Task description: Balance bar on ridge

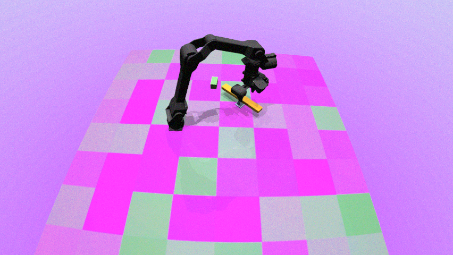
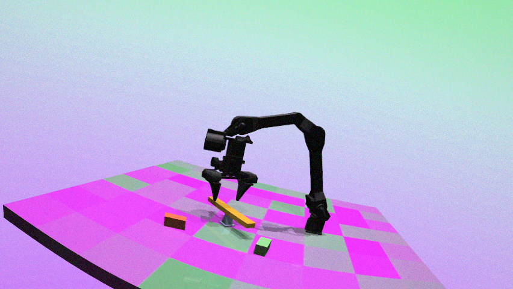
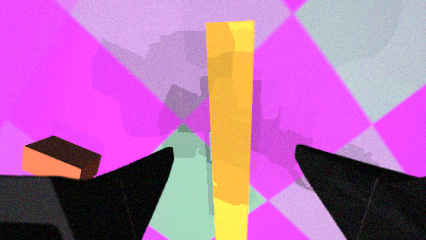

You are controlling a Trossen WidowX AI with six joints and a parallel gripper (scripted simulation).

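Right now my gripper tip is 20 mm past the bar, 20 mm to the right of it and 30 mm above it. From my gripper tip the other things lie so: orange block 110 mm ahead, 180 mm to the left, 60 mm below; green block 160 mm behind, 160 mm to the left, 60 mm below.
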